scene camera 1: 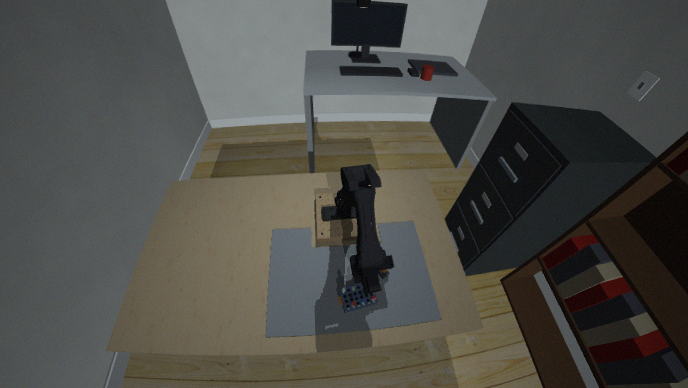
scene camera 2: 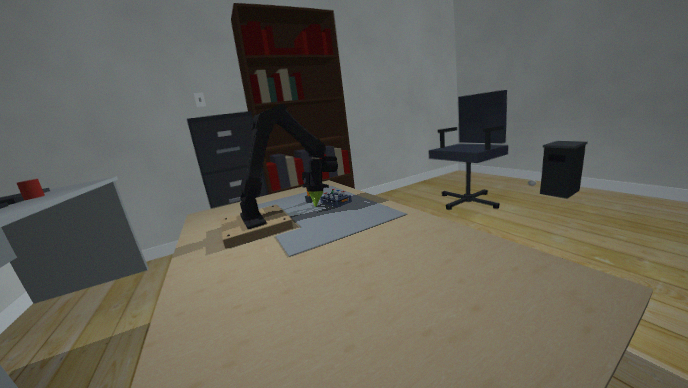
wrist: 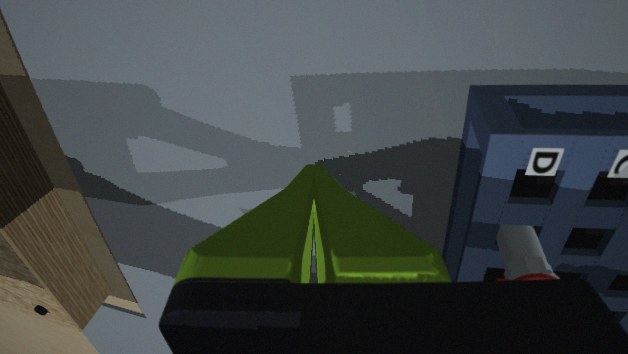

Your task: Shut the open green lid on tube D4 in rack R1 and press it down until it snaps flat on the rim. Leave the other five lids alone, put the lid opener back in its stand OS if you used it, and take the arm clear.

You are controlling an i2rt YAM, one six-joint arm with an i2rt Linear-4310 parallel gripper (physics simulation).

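Pixels of known places: gripper, between the fingertips: (scene camera 2: 315,206) (wrist: 314,178); arm's base, origin of its link: (scene camera 1: 344,212) (scene camera 2: 252,219).
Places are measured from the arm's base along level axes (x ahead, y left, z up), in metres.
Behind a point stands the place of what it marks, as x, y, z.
Note:
My gripper (scene camera 2: 315,204) @(0.278, 0.017, -0.029) (wrist: 314,178) @(0.278, 0.017, -0.029) is shut and empty, its green fingertips together, pointing down over the mat beside the blue rack (scene camera 1: 345,306) @(0.412, -0.049, -0.002) (scene camera 2: 340,201) @(0.379, -0.039, -0.021) (wrist: 505,150) @(0.330, 0.057, -0.002). In the wrist view the rack stands right of the fingers, with a D label (wrist: 544,162) @(0.340, 0.055, -0.002) near its corner. A pale tube (wrist: 522,247) @(0.341, 0.033, 0.005) with a red lid (wrist: 532,277) @(0.341, 0.033, 0.016) stands tilted-looking in the D column, partly cut off by the dark gripper body. The green lid on D4 cannot be made out in the wrist view. A small dark stand with an orange part (scene camera 1: 384,271) @(0.301, 0.118, 0.008) is beside the rack.
The grey mat (scene camera 1: 295,280) @(0.283, -0.228, -0.032) (scene camera 2: 345,230) @(0.249, -0.296, -0.032) (wrist: 225,40) @(0.246, 0.067, -0.032) lies under the rack. The arm's wooden base board (scene camera 1: 322,241) @(0.124, -0.108, -0.023) (scene camera 2: 260,236) @(-0.001, -0.125, -0.029) (wrist: 60,250) @(0.124, -0.061, -0.019) is at the mat's edge, left in the wrist view. A desk, cabinet and bookshelf stand beyond the table.

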